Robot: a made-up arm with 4 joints. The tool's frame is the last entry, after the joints.
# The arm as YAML. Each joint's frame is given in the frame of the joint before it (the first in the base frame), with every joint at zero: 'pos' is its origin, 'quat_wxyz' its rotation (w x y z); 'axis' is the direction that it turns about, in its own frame. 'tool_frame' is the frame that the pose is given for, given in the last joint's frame.
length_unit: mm
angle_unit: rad
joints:
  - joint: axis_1
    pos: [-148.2, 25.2, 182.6]
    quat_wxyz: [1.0, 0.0, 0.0, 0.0]
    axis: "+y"
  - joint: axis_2
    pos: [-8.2, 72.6, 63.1]
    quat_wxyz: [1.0, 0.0, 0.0, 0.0]
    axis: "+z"
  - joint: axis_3
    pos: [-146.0, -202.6, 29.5]
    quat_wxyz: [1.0, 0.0, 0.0, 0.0]
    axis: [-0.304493, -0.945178, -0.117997]
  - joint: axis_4
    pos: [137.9, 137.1, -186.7]
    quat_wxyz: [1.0, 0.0, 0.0, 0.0]
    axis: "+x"
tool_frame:
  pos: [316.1, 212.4, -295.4]
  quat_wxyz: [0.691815, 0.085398, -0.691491, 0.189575]
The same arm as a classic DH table. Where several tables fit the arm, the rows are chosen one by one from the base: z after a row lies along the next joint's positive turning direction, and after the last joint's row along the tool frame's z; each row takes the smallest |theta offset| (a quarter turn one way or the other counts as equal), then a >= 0, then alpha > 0; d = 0 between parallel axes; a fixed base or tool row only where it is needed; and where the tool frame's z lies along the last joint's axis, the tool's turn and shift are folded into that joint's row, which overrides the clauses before.
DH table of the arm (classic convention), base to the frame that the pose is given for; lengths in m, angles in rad. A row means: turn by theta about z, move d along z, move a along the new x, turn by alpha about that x. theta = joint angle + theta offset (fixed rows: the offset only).
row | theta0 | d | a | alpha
base (fixed) | 0.0000 | 0.1826 | -0.1482 | -1.5708
axis_1 | 0.0000 | 0.0978 | -0.0082 | 1.5708
axis_2 | -0.3117 | 0.1208 | -0.0768 | 1.6891
axis_3 | 1.5328 | 0.1207 | -0.2022 | 1.8802
axis_4 | -0.2005 | -0.1499 | -0.2783 | -2.7502
tool (fixed) | 0.0740 | -0.6143 | 0.0000 | 0.0000

